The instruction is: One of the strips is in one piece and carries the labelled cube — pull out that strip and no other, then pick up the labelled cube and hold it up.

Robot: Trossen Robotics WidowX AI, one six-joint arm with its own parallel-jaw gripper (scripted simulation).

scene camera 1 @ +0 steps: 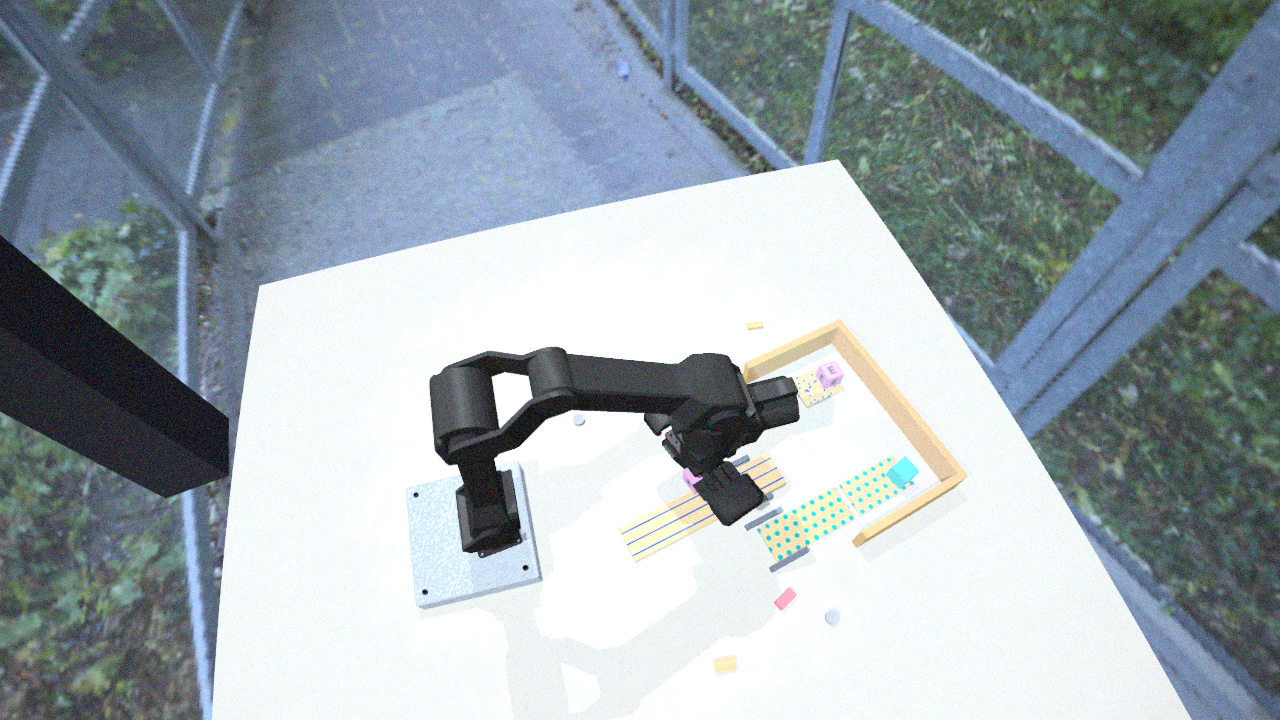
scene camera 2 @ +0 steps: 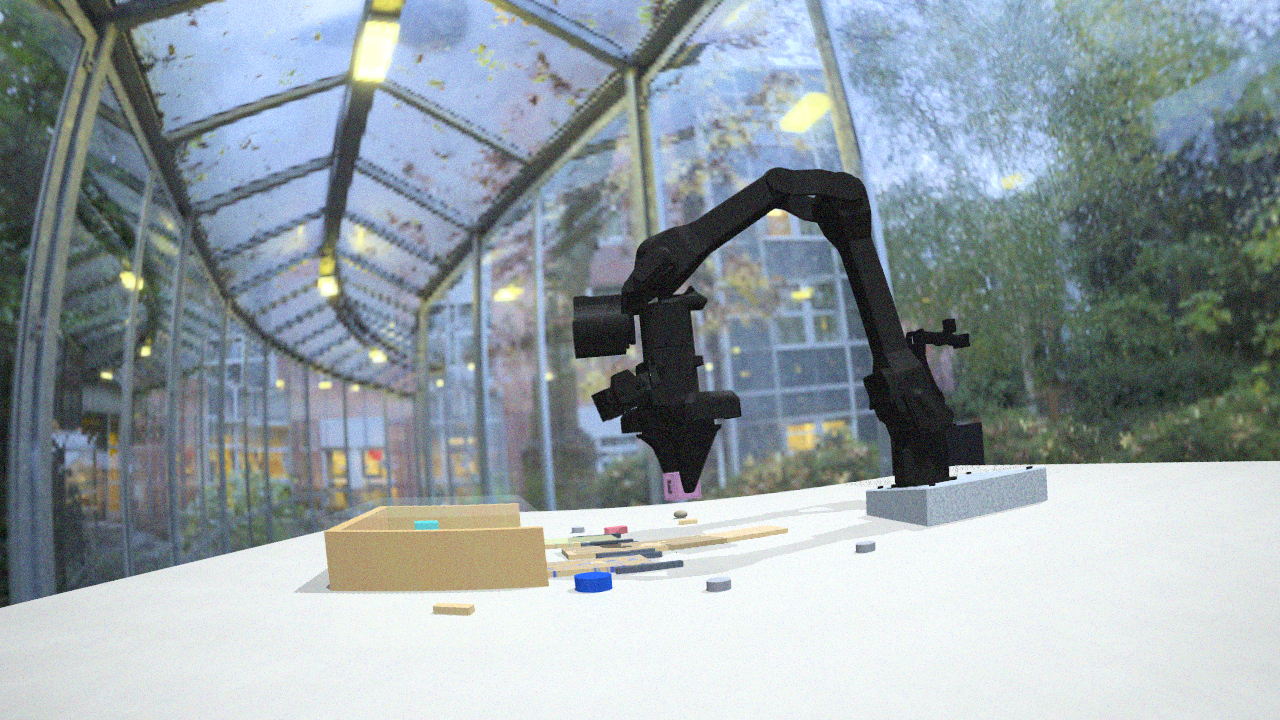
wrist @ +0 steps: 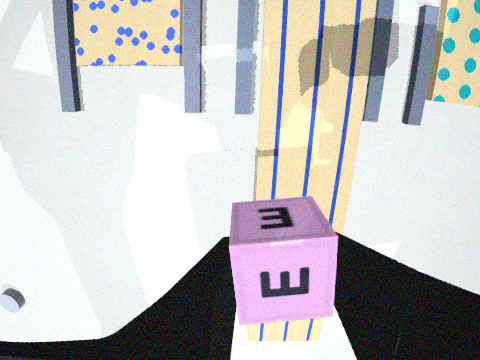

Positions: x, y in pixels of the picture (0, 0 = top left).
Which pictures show the blue disc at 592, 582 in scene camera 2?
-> Scene camera 2 only.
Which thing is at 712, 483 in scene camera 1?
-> The gripper.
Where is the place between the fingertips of the gripper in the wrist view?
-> At 276, 243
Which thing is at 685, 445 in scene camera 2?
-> The gripper.
